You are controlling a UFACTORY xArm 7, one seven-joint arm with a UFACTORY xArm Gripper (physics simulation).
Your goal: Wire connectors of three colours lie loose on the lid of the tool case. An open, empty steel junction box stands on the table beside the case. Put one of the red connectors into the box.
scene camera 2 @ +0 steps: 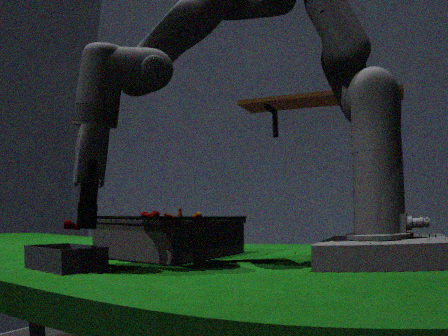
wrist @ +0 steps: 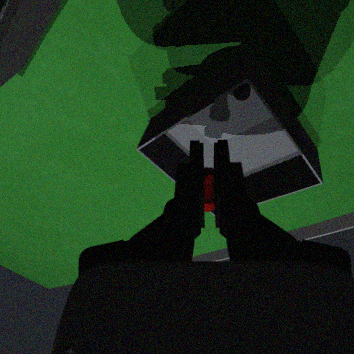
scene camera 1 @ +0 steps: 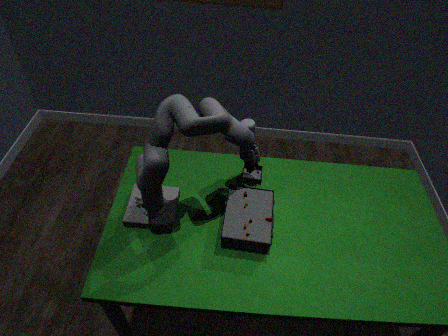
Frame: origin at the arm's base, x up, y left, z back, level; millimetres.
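Where they show: gripper, fingertip midpoint: (scene camera 2: 86,227) (wrist: 208,158) (scene camera 1: 250,171); arm's base at its link origin: (scene camera 2: 379,238) (scene camera 1: 154,205).
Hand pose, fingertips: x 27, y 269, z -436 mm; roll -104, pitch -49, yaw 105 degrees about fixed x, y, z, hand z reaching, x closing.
Things, the pixels of their top centre, and the offset from my fingertips. Level surfaces: height alone.
- open junction box at its top centre: (wrist: 227,165) (scene camera 2: 65,246) (scene camera 1: 252,171) dx -31, dy +34, dz -16 mm
- tool case at its top centre: (scene camera 2: 170,216) (scene camera 1: 250,212) dx +19, dy -271, dz -13 mm
- green table at its surface level: dx -69 mm
My gripper (scene camera 1: 252,168) (scene camera 2: 87,226) (wrist: 208,158) points down and is shut on a red connector (scene camera 2: 70,224) (wrist: 209,187), which sticks out to one side of the fingers in scene camera 2. The fingertips are above the open junction box (scene camera 1: 252,179) (scene camera 2: 45,259) (wrist: 287,176), over its inside near one corner in the wrist view; the fingers hide that corner. On the lid of the tool case (scene camera 1: 261,200) (scene camera 2: 120,241) (wrist: 30,32) lie a red connector (scene camera 1: 245,194), another red one (scene camera 1: 269,219) at the edge, and several orange and yellow ones (scene camera 1: 248,233).
The tool case stands close beside the box, its lid higher than the box rim. The robot's base (scene camera 1: 131,216) (scene camera 2: 370,261) is on the green table (scene camera 1: 350,240) beyond the case. A wooden shelf (scene camera 2: 300,101) is on the wall. The arm's shadow falls across the box and table.
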